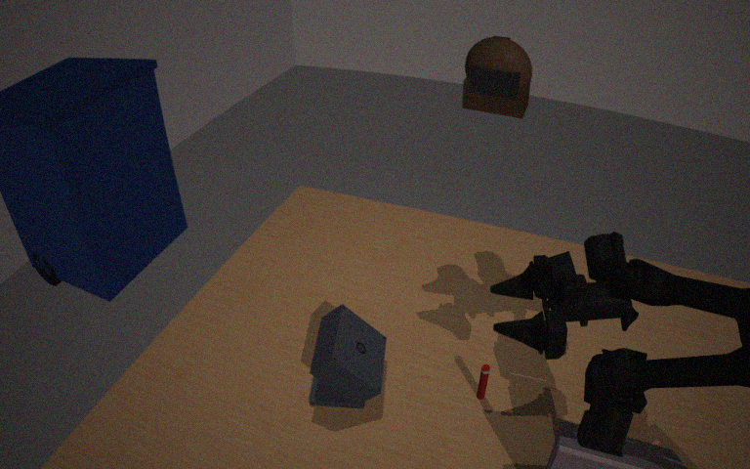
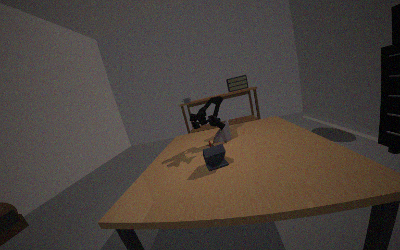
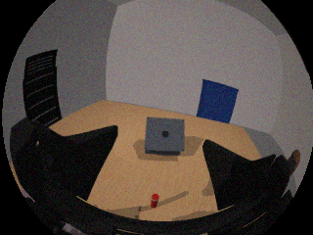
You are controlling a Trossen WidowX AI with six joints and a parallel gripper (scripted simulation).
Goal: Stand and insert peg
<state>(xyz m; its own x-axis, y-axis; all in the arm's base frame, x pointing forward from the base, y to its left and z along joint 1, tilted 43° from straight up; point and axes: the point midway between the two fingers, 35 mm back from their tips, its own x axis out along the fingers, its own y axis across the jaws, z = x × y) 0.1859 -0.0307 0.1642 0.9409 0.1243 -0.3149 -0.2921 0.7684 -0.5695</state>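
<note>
Right now my gripper tip is 16 cm above the red peg and 1 cm past it. Round my gripper tip: grey sloped panel 22 cm ahead, 15 cm below, 4 cm to the left.
</note>
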